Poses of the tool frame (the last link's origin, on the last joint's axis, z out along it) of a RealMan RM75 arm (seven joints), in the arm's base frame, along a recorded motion.
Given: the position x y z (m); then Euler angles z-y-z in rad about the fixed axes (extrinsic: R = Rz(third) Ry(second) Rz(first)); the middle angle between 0 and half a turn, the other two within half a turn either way.
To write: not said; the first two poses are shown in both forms.
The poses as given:
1: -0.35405, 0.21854, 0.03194, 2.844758, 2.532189, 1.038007
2: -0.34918, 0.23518, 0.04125, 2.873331, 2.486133, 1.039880
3: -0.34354, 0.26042, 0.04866, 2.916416, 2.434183, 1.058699
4: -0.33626, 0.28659, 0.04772, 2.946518, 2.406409, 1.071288
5: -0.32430, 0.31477, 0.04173, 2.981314, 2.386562, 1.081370
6: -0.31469, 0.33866, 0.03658, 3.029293, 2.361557, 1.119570
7: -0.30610, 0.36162, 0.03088, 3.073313, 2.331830, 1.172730
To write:
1: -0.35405, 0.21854, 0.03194, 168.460, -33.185, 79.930
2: -0.34918, 0.23518, 0.04125, 168.481, -35.996, 78.704
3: -0.34354, 0.26042, 0.04866, 169.192, -39.306, 77.431
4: -0.33626, 0.28659, 0.04772, 170.058, -41.148, 76.297
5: -0.32430, 0.31477, 0.04173, 171.459, -42.573, 74.474
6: -0.31469, 0.33866, 0.03658, 173.674, -44.337, 73.161
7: -0.30610, 0.36162, 0.03088, 175.903, -46.256, 72.855
